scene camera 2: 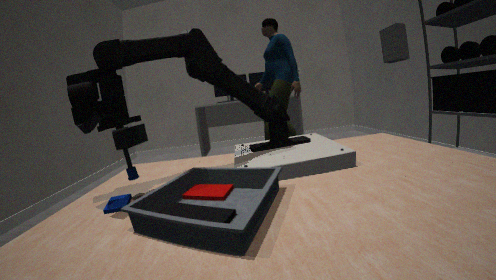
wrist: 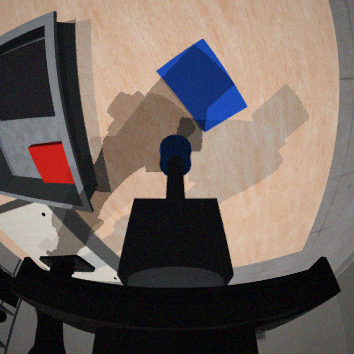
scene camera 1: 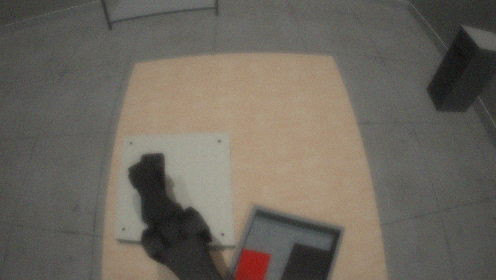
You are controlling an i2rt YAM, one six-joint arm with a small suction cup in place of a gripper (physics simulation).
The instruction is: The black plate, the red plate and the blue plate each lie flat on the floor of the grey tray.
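Pixels of known places: end effector, tool point: (scene camera 2: 133, 178) (wrist: 174, 148); arm's base, origin of the base link: (scene camera 2: 280, 144) (wrist: 64, 262).
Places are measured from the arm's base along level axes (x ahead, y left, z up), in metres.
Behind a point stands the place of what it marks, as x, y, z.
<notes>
The grey tray (scene camera 1: 338, 250) {0.442, -0.237, 0.006} (scene camera 2: 187, 236) {0.426, -0.257, -0.026} (wrist: 61, 107) {0.288, -0.336, 0.005} stands on the table. The black plate (scene camera 1: 307, 262) {0.366, -0.244, -0.031} (scene camera 2: 207, 212) {0.344, -0.231, -0.031} (wrist: 26, 80) {0.351, -0.280, -0.031} and the red plate (scene camera 1: 254, 265) {0.234, -0.226, -0.032} (scene camera 2: 208, 191) {0.238, -0.233, -0.032} (wrist: 52, 163) {0.233, -0.229, -0.032} lie flat on its floor, apart from each other. The blue plate (scene camera 2: 117, 203) {0.250, -0.459, -0.035} (wrist: 202, 85) {0.239, -0.463, -0.035} lies flat on the table outside the tray, beside its wall. My gripper, a small blue suction cup (scene camera 2: 132, 173) (wrist: 175, 155) {0.203, -0.420, 0.009}, is open and carries nothing. It hangs in the air above the table near the blue plate. In scene camera 1, the cup and the blue plate do not show.
The arm's pale base plate (scene camera 1: 200, 165) {0.135, 0.058, -0.001} (scene camera 2: 320, 160) {0.213, 0.045, -0.010} stands beside the tray, with the arm reaching over the table. A person (scene camera 2: 280, 60) stands behind the table near a desk (scene camera 2: 220, 116). A shelf rack (scene camera 2: 429, 85) stands at the right in scene camera 2.
</notes>
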